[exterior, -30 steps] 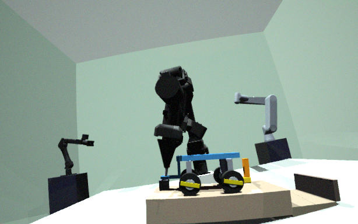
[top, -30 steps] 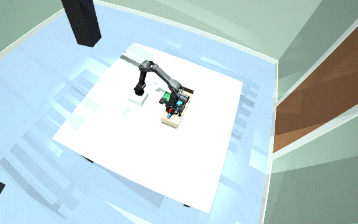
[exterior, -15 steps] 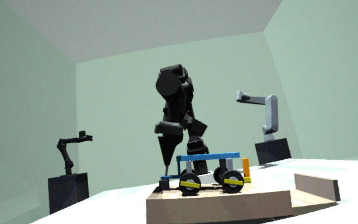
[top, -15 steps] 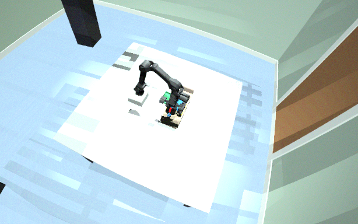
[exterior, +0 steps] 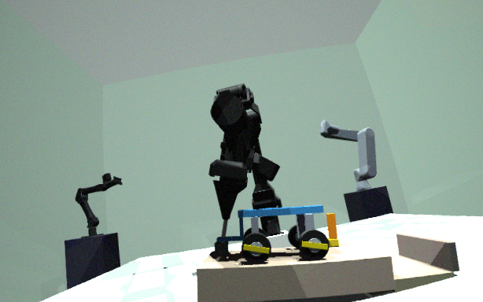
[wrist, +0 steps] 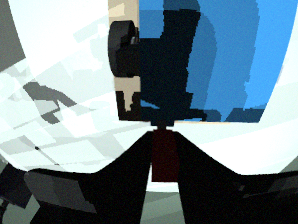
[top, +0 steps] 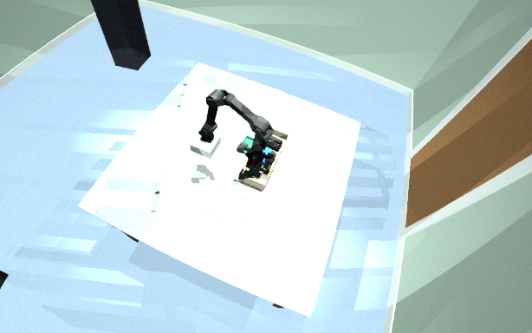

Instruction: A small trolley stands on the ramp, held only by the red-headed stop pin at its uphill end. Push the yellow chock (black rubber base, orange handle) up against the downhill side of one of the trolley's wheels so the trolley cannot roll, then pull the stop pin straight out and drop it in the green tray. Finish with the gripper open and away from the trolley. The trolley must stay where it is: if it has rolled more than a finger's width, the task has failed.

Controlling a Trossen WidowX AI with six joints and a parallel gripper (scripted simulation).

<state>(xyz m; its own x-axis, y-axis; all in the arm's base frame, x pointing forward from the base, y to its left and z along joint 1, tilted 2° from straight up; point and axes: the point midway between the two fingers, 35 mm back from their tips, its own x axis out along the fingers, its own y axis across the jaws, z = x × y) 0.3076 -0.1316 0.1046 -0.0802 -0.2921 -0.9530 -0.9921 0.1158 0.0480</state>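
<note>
Right now the yellow chock is 10 mm behind my gripper tip, 190 mm to the left of it and 70 mm below it. From my gripper tip the other things lie so: red-headed stop pin (right at my gripper tip); trolley (30 mm ahead, 90 mm to the left, 40 mm below); dark end wall (60 mm ahead, 350 mm to the left, 120 mm below).
</note>
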